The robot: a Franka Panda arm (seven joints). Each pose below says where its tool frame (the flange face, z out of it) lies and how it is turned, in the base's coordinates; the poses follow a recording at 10 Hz.
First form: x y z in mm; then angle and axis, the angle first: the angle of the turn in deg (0 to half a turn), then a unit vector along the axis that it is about.
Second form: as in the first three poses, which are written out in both.
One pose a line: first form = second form
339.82 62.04 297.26 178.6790 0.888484 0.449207 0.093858 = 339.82 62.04 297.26 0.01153 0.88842 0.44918 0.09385
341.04 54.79 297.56 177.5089 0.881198 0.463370 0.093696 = 341.04 54.79 297.56 0.02174 0.88099 0.46326 0.09367
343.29 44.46 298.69 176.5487 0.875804 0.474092 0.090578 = 343.29 44.46 298.69 0.03011 0.87541 0.47388 0.09054
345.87 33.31 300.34 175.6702 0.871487 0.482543 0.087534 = 345.87 33.31 300.34 0.03778 0.87087 0.48220 0.08747
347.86 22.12 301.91 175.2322 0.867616 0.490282 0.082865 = 347.86 22.12 301.91 0.04159 0.86686 0.48986 0.08279
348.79 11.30 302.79 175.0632 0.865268 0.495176 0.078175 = 348.79 11.30 302.79 0.04307 0.86447 0.49472 0.07810
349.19 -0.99 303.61 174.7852 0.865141 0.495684 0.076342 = 349.19 -0.99 303.61 0.04549 0.86425 0.49517 0.07626
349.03 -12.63 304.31 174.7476 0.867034 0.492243 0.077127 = 349.03 -12.63 304.31 0.04582 0.86612 0.49173 0.07705
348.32 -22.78 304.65 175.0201 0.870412 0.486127 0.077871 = 348.32 -22.78 304.65 0.04344 0.86959 0.48567 0.07780
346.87 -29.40 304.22 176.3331 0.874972 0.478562 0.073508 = 346.87 -29.40 304.22 0.03199 0.87452 0.47832 0.07347
